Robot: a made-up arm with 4 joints.
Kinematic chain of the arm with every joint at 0, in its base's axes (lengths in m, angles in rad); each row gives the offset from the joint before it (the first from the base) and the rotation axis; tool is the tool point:
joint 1: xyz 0 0 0.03 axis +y
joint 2: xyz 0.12 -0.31 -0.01 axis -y
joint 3: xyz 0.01 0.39 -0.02 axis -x
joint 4: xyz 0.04 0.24 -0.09 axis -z
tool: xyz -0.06 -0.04 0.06
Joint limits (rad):
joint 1: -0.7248..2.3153
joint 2: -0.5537..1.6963
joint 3: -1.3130..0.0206
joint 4: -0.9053..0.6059
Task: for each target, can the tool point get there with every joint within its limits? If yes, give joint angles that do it. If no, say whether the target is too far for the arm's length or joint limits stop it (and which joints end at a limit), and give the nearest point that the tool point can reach.
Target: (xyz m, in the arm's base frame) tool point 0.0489 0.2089 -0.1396
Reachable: yes | joints 1.7862 -0.0019 -0.8997 -0.7741
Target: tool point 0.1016 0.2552 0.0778
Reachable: yes | joints -0.3531 1.3455 -0.3518 -0.5142
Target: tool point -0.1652 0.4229 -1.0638
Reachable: no: too far | nearest point -0.0120 0.1705 -0.2436 | short by 0.872 m
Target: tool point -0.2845 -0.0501 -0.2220
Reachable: no: joint limits stop it (at a limit: joint 1, joint 2, joint 3, joint 4) | nearest point -0.0951 0.1519 -0.1934 | short by 0.278 m
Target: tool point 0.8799 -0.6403 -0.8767
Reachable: no: too far | nearest point 0.1907 0.1705 -0.1665 | short by 1.279 m
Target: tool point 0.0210 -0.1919 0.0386
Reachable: no: joint limits stop it (at a limit: joint 2, joint 3, joint 4) | nearest point 0.0240 0.1519 0.0398 | short by 0.344 m
